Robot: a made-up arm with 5 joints. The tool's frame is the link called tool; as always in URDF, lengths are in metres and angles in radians. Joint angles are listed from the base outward. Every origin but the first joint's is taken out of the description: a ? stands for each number. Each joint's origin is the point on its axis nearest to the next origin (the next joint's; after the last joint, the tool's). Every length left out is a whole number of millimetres.
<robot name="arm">
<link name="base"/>
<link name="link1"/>
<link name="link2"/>
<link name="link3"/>
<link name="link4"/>
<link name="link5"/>
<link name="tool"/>
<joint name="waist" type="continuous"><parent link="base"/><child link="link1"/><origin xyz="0.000 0.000 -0.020"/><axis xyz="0 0 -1"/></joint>
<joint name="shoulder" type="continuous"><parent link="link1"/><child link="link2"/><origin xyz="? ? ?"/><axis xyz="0 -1 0"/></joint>
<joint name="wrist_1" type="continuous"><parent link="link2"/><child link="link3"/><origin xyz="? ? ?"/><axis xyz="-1 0 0"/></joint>
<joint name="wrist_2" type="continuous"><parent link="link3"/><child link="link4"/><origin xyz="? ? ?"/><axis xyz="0 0 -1"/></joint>
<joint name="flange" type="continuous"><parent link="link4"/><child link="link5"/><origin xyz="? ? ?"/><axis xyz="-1 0 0"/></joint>
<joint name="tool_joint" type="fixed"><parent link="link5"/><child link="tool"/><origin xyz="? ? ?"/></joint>
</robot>
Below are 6 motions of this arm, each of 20 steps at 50 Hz.
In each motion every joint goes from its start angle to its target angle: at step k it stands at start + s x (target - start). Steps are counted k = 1, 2, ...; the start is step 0. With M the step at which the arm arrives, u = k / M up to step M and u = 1 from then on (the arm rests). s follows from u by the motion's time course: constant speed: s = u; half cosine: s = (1 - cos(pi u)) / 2; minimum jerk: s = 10 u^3 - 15 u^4 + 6 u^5.
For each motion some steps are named. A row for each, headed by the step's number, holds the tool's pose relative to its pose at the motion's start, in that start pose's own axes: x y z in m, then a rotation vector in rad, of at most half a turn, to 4 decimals.
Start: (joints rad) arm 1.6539 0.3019 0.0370 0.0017 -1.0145
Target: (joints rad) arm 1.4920 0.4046 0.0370 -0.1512 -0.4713
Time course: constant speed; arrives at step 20
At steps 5, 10, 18, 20:
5: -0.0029 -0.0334 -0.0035 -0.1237 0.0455 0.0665
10: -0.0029 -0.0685 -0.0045 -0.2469 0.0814 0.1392
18: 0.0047 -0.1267 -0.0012 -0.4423 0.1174 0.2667
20: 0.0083 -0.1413 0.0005 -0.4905 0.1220 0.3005

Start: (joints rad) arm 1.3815 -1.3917 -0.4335 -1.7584 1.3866
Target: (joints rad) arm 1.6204 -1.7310 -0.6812 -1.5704 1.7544
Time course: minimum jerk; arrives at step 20
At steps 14, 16, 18, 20:
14: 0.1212 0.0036 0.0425 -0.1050 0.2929 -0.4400
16: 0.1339 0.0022 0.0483 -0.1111 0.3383 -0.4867
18: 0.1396 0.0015 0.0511 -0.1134 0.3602 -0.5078
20: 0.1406 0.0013 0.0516 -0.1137 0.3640 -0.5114

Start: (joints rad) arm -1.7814 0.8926 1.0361 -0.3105 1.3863
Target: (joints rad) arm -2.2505 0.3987 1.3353 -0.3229 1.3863
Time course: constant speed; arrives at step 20
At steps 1, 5, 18, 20:
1: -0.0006 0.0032 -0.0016 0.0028 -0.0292 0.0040
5: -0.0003 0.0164 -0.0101 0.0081 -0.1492 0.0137
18: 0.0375 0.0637 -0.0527 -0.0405 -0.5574 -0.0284
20: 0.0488 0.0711 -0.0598 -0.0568 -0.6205 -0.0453

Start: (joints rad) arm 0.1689 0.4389 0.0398 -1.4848 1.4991
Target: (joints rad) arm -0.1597 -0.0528 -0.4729 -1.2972 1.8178
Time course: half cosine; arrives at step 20
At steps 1, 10, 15, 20:
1: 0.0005 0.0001 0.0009 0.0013 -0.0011 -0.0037
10: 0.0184 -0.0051 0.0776 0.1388 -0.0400 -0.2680
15: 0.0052 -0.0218 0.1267 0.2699 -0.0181 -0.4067
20: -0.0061 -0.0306 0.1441 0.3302 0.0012 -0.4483

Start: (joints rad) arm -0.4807 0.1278 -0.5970 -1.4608 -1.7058
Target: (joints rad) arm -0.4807 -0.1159 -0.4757 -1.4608 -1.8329
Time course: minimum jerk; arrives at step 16
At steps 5, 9, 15, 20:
5: 0.0050 0.0085 -0.0038 0.0568 -0.0278 -0.0219
9: 0.0176 0.0289 -0.0106 0.1965 -0.0939 -0.0730
15: 0.0290 0.0461 -0.0137 0.3211 -0.1504 -0.1157
20: 0.0291 0.0462 -0.0137 0.3218 -0.1508 -0.1159

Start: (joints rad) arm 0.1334 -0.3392 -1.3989 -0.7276 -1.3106
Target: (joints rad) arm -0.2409 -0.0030 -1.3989 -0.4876 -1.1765
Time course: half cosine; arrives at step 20
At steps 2, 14, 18, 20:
2: 0.0000 0.0028 0.0025 -0.0008 0.0055 -0.0061
14: 0.0148 0.0845 0.0848 -0.0122 0.1865 -0.1818
18: 0.0226 0.1014 0.1048 -0.0105 0.2310 -0.2187
20: 0.0238 0.1036 0.1075 -0.0102 0.2371 -0.2236

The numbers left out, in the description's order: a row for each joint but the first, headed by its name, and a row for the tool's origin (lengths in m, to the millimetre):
shoulder: -0.240 -0.140 0.000
wrist_1: -0.080 0.000 -0.190
wrist_2: 0.000 0.120 -0.100
flange: -0.080 -0.040 0.000
tool: 0.000 0.120 -0.160

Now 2 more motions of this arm.
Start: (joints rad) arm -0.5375 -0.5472 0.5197 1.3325 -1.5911
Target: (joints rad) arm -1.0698 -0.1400 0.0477 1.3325 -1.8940
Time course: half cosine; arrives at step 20
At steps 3, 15, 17, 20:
3: 0.0104 0.0025 -0.0001 0.0497 0.0109 -0.0035
15: 0.1653 0.0485 0.0257 0.7547 0.2810 -0.1570
17: 0.1846 0.0531 0.0302 0.8294 0.3239 -0.1889
20: 0.1963 0.0556 0.0329 0.8727 0.3502 -0.2093

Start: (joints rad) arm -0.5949 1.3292 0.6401 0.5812 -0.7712
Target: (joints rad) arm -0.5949 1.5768 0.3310 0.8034 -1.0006
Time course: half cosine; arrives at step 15
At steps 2, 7, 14, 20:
2: 0.0046 0.0078 0.0000 0.0258 -0.0110 -0.0115
7: 0.0486 0.0758 0.0107 0.2693 -0.1127 -0.1131
14: 0.1064 0.1498 0.0506 0.5992 -0.2425 -0.2333
20: 0.1075 0.1510 0.0517 0.6058 -0.2450 -0.2355

